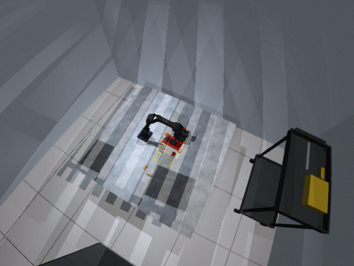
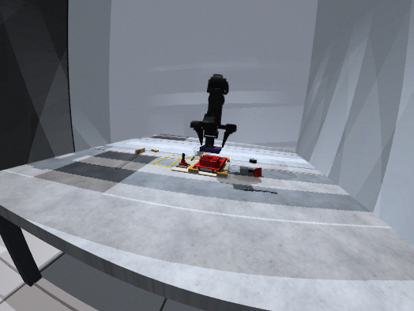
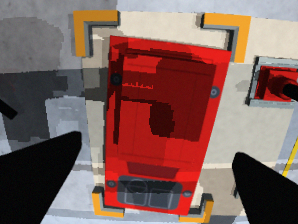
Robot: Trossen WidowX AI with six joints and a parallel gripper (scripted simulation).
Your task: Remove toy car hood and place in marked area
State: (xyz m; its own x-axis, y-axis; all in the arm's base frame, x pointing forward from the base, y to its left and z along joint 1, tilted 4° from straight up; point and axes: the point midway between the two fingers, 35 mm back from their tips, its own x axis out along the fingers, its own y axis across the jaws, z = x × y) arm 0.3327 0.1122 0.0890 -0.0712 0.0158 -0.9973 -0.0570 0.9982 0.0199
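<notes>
My gripper tip is 6 cm above the red hood.
</notes>
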